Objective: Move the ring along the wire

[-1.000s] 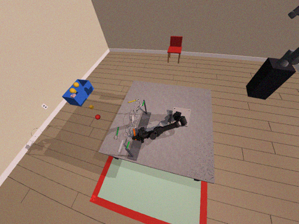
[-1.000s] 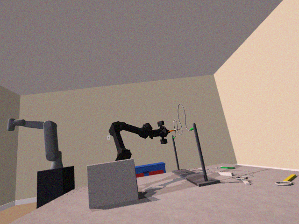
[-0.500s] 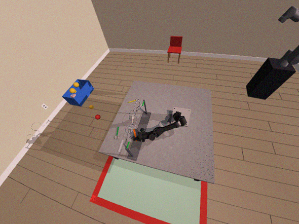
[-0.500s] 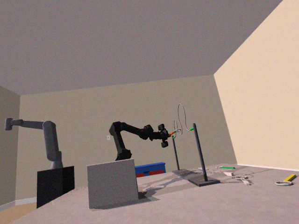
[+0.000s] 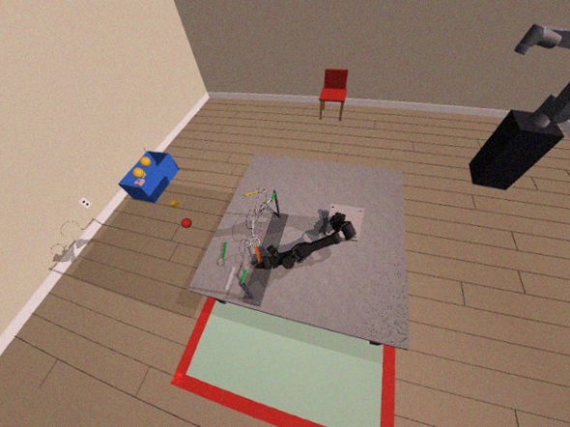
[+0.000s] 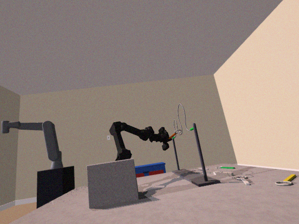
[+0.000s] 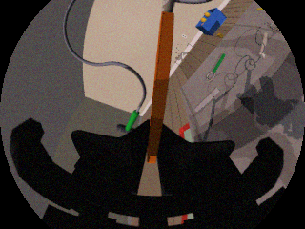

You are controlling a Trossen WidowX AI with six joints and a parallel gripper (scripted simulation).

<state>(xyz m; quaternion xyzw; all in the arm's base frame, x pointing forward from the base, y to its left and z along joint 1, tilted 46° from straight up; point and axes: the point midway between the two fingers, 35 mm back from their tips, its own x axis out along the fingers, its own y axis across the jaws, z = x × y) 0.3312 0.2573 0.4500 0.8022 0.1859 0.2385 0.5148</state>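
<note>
Now: the orange-handled ring 80 mm to the right of my gripper tip, 30 mm above it and 20 mm ahead of it.
</note>
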